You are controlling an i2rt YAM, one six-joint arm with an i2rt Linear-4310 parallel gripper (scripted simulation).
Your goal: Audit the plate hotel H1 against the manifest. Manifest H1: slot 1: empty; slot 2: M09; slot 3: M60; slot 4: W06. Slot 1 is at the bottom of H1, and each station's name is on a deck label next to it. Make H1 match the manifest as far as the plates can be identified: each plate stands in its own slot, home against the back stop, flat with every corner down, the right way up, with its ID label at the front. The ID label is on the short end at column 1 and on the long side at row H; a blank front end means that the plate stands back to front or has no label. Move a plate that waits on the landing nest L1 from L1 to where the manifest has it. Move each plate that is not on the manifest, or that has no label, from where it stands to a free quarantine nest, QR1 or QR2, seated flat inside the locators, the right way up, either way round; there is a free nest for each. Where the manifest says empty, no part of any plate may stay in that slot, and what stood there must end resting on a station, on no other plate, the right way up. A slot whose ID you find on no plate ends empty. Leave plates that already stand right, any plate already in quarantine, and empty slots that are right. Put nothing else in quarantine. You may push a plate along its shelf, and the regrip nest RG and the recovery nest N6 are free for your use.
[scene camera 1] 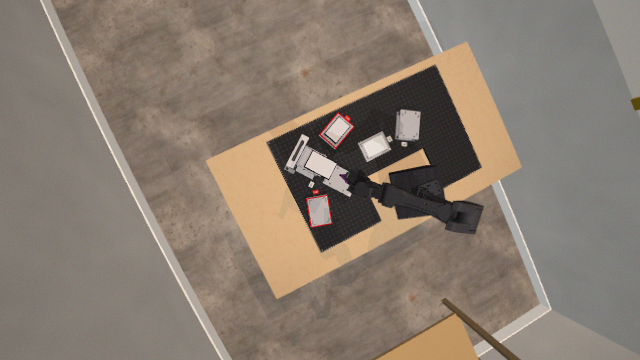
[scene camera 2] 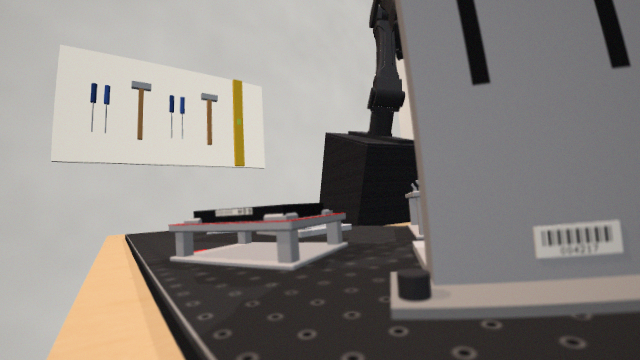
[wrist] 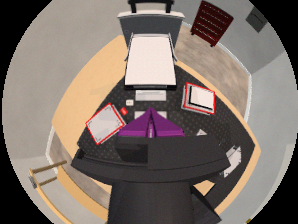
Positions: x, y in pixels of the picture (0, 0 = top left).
Scene:
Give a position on a black-sided plate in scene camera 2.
244, 214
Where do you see a red-edged quarantine nest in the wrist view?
At 103, 124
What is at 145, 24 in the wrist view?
A plate hotel H1.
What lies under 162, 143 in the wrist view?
My gripper.

